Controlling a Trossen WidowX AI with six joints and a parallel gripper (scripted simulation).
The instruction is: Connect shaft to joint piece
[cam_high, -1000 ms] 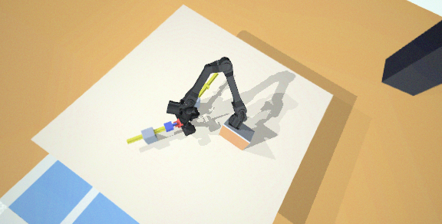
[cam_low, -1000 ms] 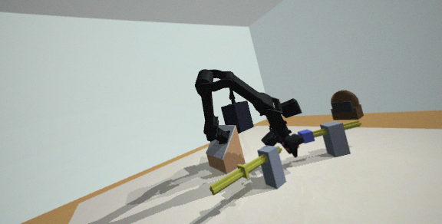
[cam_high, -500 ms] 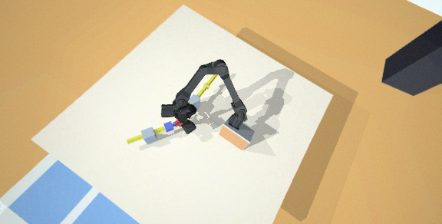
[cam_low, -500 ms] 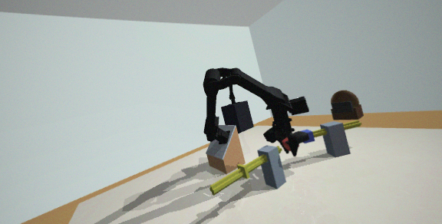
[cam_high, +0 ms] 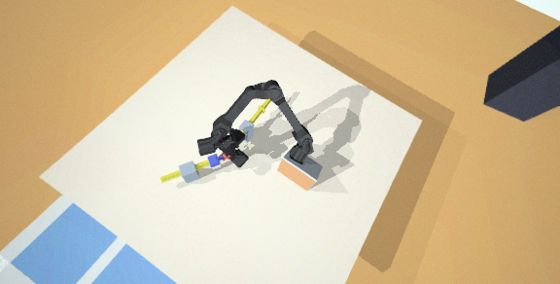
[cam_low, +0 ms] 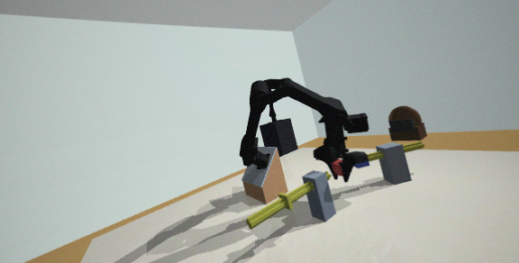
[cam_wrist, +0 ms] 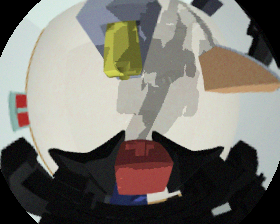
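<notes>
Right now the red square joint piece is 4 cm above my gripper tip, 2 cm to the left of it and 1 cm ahead of it.
</notes>
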